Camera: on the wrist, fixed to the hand. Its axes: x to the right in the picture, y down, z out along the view.
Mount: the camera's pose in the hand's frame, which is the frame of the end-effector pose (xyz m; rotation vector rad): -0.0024 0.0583 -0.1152 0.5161 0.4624 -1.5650
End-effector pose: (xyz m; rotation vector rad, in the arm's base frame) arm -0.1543 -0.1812 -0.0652 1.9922 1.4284 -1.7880
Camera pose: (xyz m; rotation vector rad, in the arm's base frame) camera -0.0313 -0.1429 -0.0566 -0.5471 -1.4689 0.9123
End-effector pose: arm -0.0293 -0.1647 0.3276 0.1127 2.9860 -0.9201
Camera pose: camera -0.0218 -0.0520 0.3902 1.4512 -1.4804 1.0321
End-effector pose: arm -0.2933 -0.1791 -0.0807 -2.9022 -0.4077 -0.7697
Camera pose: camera -0.3328 -0.2556 0.0155 -1.3835 -2.3403 -1.0874
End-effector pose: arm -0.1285 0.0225 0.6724 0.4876 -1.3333 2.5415
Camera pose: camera -0.1679 0.0851 0.5666 0.6002 0.0826 1.3806
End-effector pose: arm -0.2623 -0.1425 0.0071 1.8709 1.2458 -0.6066
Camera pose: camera -0.2140 -0.0613 0.0952 -0.8036 -2.4323 1.1095
